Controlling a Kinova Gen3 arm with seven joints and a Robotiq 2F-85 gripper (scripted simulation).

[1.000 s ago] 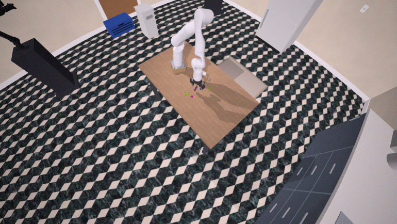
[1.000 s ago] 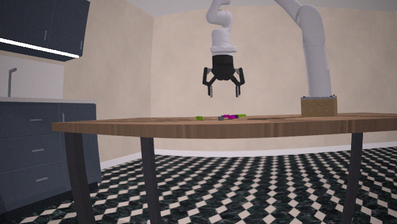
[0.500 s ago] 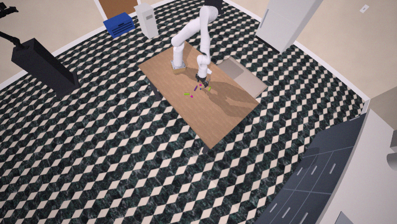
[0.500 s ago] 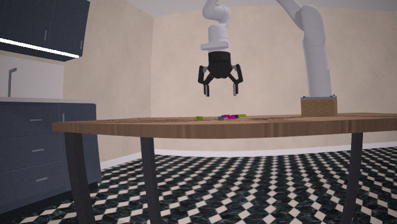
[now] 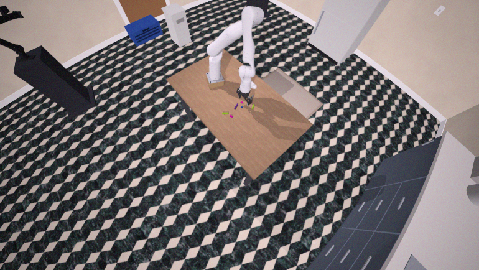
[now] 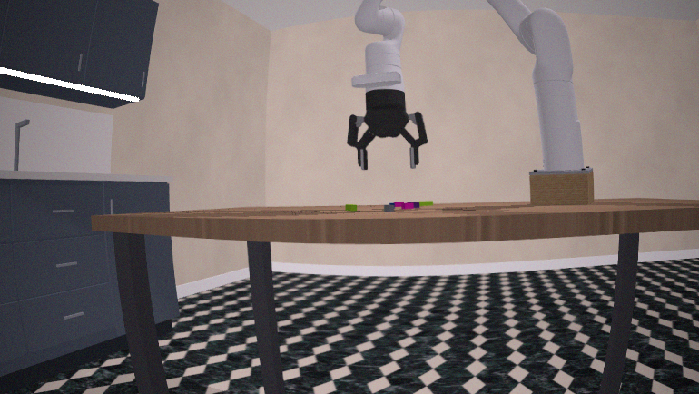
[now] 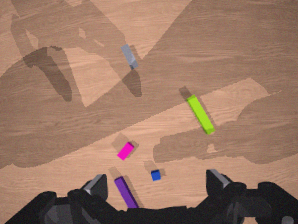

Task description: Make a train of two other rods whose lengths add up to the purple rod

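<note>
The blue rod lies 70 mm below my hand and 20 mm to the right of it. From my hand the other things lie so: purple rod 70 mm below, 50 mm to the right, 30 mm behind; then grey rod 130 mm to the left, 70 mm below, 50 mm behind.
</note>
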